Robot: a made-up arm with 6 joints.
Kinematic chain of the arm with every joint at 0, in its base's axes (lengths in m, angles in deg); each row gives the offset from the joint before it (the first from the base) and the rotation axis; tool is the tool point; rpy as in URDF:
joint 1: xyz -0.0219 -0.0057 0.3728 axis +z
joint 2: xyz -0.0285 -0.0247 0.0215 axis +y
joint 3: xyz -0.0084 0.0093 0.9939 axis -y
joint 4: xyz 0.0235 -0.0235 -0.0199 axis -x
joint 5: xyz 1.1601 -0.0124 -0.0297 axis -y
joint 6: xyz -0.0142 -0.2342 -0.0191 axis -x
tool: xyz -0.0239 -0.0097 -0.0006 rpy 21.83 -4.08 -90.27
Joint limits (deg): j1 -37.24..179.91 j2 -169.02..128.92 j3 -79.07..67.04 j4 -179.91..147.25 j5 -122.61..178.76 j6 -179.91..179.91
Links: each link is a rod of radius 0.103 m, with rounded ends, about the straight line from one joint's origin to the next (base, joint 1, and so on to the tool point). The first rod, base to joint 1, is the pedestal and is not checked.
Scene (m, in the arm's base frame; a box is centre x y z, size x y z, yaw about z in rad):
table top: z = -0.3
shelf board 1: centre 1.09 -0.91 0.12 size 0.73 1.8 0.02 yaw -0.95
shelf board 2: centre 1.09 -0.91 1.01 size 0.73 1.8 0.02 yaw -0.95
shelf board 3: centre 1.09 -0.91 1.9 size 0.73 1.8 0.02 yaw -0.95
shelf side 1: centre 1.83 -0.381 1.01 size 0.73 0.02 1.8 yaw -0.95
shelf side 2: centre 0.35 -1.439 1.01 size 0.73 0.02 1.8 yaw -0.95
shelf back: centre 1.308 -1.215 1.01 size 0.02 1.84 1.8 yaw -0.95
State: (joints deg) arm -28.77 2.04 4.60 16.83 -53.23 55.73
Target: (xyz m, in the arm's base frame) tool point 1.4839 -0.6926 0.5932
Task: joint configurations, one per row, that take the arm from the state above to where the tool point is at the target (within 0.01 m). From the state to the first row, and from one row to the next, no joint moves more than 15 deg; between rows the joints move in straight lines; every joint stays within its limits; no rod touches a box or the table.
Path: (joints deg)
1: -20.13 -11.98 -6.51 15.51 -52.55 55.79
2: -11.48 -26.00 -17.62 14.19 -51.87 55.85
3: -3.52 -13.35 -22.25 13.23 -52.01 55.90
4: 4.44 -0.69 -26.88 12.26 -52.15 55.94
5: 12.40 11.96 -31.50 11.30 -52.29 55.99
6: 3.34 21.70 -17.77 13.71 -53.05 55.98
7: -5.72 31.45 -4.03 16.12 -53.81 55.98
8: -14.78 41.19 9.71 18.52 -54.57 55.97

